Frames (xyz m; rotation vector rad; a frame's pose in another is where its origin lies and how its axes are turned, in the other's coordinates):
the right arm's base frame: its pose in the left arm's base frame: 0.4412 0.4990 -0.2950 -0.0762 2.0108 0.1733
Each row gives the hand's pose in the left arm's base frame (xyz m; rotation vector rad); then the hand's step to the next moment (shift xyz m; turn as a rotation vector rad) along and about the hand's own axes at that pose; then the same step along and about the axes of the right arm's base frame.
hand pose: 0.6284 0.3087 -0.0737 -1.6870 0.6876 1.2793
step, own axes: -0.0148 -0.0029 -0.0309 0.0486 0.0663 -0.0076
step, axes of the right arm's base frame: -0.0214 -0.0269 -0.0010 0.0747 -0.0338 -0.0096
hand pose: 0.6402 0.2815 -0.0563 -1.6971 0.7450 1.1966
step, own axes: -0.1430 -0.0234 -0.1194 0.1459 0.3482 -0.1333
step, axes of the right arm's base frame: -0.1508 -0.0894 -0.0672 0.2881 -0.2536 -0.1138
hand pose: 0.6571 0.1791 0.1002 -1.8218 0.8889 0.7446
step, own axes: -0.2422 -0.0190 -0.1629 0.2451 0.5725 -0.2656
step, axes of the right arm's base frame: -0.1950 -0.0460 -0.2131 0.4574 -0.4605 -0.1925
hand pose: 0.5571 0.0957 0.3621 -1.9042 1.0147 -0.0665
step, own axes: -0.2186 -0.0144 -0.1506 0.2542 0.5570 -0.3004
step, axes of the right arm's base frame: -0.0665 0.0831 -0.2436 0.4315 -0.4854 -0.2081
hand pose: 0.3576 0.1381 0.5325 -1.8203 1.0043 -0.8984
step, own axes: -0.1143 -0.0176 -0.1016 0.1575 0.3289 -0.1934
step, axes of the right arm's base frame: 0.0276 0.0930 -0.1195 0.2524 -0.2962 -0.1375
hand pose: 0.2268 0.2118 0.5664 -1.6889 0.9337 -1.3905
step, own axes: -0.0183 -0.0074 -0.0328 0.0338 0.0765 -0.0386
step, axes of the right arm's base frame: 0.0127 0.0210 -0.0294 0.0582 -0.0668 -0.0253
